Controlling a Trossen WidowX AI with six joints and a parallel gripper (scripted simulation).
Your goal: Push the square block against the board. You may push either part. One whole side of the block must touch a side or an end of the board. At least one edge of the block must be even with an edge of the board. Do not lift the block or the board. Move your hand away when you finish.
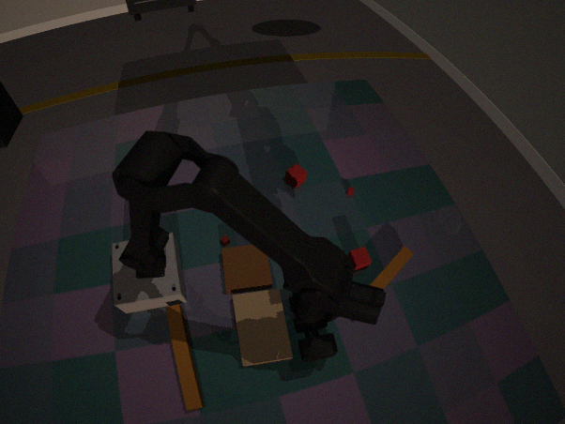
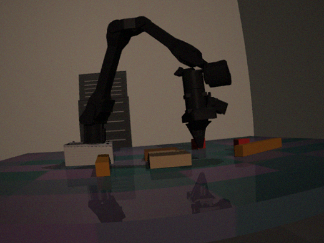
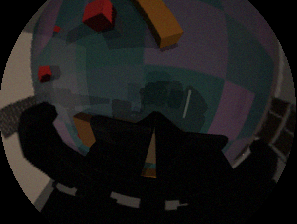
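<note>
Right now the tan board is 90 mm behind my gripper tip, 20 mm below it and 10 mm to the left of it. Also, from my gripper tip: brown square block: 140 mm to the left, 100 mm behind, 20 mm below.
</note>
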